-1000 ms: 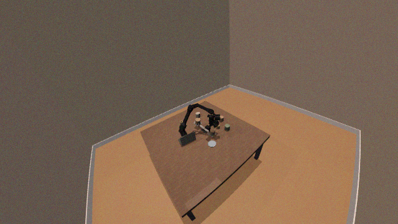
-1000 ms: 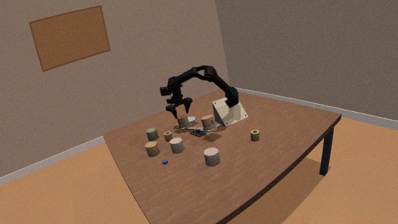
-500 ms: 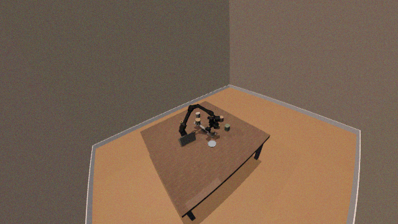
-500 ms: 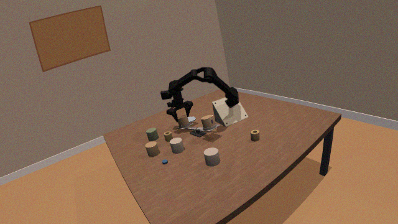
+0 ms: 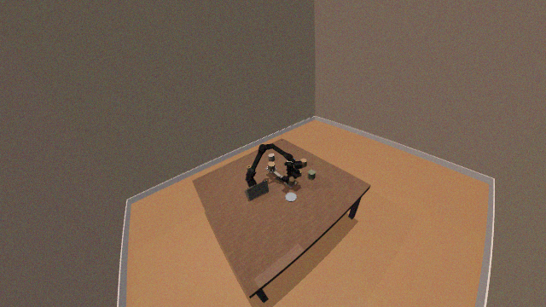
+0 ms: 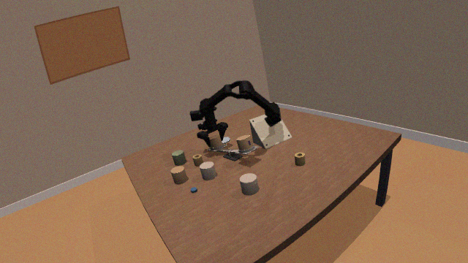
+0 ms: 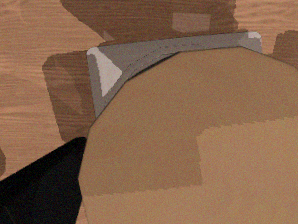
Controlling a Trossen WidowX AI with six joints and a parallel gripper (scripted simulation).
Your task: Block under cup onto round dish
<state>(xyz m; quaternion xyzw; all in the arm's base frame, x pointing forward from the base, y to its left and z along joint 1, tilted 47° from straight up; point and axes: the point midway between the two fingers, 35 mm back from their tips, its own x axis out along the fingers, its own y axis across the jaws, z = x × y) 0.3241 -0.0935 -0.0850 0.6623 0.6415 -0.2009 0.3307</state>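
Right now the green block is 1 cm below my gripper tip. Round my gripper tip: round dish 10 cm behind, 11 cm to the right, 5 cm below; balance 2 cm behind, 14 cm to the left, 3 cm below; balance beam 2 cm behind, 13 cm to the left, 1 cm below.
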